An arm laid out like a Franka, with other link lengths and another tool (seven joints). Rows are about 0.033 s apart.
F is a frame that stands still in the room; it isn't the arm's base.
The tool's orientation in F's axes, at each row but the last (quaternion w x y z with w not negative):
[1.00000, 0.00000, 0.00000, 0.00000]
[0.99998, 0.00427, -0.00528, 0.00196]
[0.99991, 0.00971, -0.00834, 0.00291]
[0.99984, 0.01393, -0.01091, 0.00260]
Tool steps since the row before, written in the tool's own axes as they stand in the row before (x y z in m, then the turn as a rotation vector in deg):
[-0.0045, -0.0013, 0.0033, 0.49, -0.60, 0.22]
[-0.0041, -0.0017, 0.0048, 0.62, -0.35, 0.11]
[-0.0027, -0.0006, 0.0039, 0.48, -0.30, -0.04]
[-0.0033, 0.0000, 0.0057, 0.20, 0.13, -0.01]
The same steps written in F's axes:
[-0.0045, -0.0013, 0.0033, 0.49, -0.60, 0.22]
[-0.0041, -0.0018, 0.0047, 0.62, -0.35, 0.11]
[-0.0028, -0.0007, 0.0038, 0.48, -0.30, -0.04]
[-0.0034, -0.0002, 0.0056, 0.20, 0.13, 0.00]

